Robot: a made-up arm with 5 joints.
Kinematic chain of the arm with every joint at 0, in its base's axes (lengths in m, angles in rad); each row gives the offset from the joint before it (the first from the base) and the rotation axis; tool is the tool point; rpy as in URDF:
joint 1: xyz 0 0 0.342 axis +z
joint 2: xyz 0 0 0 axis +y
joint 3: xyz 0.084 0 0.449 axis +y
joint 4: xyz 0.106 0 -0.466 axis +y
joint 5: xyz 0.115 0 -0.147 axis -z
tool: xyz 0 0 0 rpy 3.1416 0 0
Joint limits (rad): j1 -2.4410..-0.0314 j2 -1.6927..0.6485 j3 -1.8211..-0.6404 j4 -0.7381..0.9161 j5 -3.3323..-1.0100
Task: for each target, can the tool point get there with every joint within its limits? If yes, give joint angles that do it. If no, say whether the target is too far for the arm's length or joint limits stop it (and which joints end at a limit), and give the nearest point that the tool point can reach.
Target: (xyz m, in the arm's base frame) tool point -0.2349 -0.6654 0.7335
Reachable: yes | joints -1.9102 0.0468 -1.0472 -0.5325 -2.9036
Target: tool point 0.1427 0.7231 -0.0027
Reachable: no: joint limits stop it (at a limit: joint 2, joint 3, joint 4) | nearest point 0.1756 0.8897 0.7286 | short by 0.751 m
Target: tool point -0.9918 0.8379 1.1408
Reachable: no: too far | nearest point -0.6675 0.5639 0.8796 | short by 0.499 m
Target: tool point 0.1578 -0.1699 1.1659
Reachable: yes | joints -0.8222 -0.6619 -1.1947 -0.4901 -2.8183
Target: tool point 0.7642 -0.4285 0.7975
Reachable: yes | joints -0.5110 0.3786 -1.6545 -0.2178 -1.6386
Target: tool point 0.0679 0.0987 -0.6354
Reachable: no: joint limits stop it (at a limit: joint 1, joint 2, joint 3, joint 4) | nearest point 0.3921 -0.0123 0.0019 | short by 0.724 m
